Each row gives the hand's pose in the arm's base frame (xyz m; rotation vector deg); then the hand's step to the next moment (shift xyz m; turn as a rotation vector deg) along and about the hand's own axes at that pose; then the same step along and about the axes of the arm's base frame.
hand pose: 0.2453 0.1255 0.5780 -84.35 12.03 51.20
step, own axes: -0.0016 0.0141 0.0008 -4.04 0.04 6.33
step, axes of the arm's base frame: -0.0102 -0.0020 -0.0097 -5.21 4.18 3.43
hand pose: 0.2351 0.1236 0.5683 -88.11 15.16 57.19
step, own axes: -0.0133 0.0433 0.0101 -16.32 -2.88 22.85
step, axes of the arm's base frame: -0.0414 -0.0067 -0.0199 -17.84 15.22 15.71
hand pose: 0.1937 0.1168 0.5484 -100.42 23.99 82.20
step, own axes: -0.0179 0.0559 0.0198 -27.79 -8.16 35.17
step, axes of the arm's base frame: -0.0571 -0.0235 -0.0049 -25.67 25.09 28.06
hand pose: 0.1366 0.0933 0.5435 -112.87 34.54 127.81
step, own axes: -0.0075 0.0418 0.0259 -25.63 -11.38 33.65
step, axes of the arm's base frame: -0.0369 -0.0276 0.0187 -23.51 27.11 25.12
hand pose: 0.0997 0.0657 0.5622 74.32 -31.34 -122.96
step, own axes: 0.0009 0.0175 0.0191 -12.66 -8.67 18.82
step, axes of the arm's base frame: -0.0129 -0.0128 0.0185 -14.36 15.81 11.55
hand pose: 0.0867 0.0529 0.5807 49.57 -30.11 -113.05
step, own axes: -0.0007 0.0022 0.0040 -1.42 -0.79 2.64
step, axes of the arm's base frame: -0.0015 -0.0004 0.0043 -1.90 1.69 1.77
